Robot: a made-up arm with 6 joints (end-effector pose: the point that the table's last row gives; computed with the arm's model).
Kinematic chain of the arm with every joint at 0, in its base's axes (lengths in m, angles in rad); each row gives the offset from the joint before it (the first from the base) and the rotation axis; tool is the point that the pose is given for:
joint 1: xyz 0 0 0.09 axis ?
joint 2: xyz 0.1 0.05 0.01 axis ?
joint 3: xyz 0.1 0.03 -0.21 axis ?
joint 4: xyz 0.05 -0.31 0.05 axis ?
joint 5: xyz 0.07 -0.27 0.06 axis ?
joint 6: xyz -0.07 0 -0.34 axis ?
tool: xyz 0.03 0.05 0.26
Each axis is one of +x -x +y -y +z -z.
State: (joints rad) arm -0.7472 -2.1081 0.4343 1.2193 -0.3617 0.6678
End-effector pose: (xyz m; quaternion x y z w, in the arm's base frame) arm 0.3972 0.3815 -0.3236 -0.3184 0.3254 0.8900 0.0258
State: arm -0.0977 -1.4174 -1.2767 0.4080 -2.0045 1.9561
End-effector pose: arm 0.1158 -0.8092 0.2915 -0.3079 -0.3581 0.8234 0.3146
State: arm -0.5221 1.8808 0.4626 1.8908 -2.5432 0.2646
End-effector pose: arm -0.5375 -0.3407 0.1198 -0.3781 0.5724 0.3718 0.6254
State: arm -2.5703 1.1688 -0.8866 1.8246 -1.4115 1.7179
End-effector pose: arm -0.6776 -0.2177 -0.1860 -0.8704 -0.3344 -0.0048 0.3614
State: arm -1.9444 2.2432 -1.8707 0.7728 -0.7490 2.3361
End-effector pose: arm 0.9798 -0.2934 0.0193 0.3372 0.4481 0.6828 0.4683
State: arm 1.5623 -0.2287 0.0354 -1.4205 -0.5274 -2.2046
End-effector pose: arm 0.8689 0.0177 -0.4511 0.6556 0.3594 0.1685 0.6423
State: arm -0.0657 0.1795 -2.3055 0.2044 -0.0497 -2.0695
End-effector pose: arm -0.2707 0.3546 -0.5517 0.8496 0.2930 -0.4141 0.1446
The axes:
joint 1: +x
joint 2: -z
joint 3: +z
joint 4: +y
joint 5: +x
joint 6: -y

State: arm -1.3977 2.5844 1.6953 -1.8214 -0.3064 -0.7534
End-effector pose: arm -0.3501 -0.0119 0.5807 -0.6487 -0.6541 -0.1010 0.3758
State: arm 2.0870 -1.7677 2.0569 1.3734 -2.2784 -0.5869
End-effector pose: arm -0.5533 -0.0298 0.7371 0.3742 0.5453 0.7319 0.1642
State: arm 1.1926 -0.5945 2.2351 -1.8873 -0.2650 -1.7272
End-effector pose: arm 0.0738 0.1231 0.9366 0.2262 -0.5218 0.8014 0.1853
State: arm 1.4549 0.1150 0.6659 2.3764 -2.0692 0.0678
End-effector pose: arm 0.6217 0.1422 -0.3937 -0.3199 -0.2783 0.8685 0.2569
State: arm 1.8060 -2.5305 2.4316 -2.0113 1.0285 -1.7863
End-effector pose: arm -0.1712 -0.1173 0.0491 0.6461 0.1405 -0.0853 0.7453
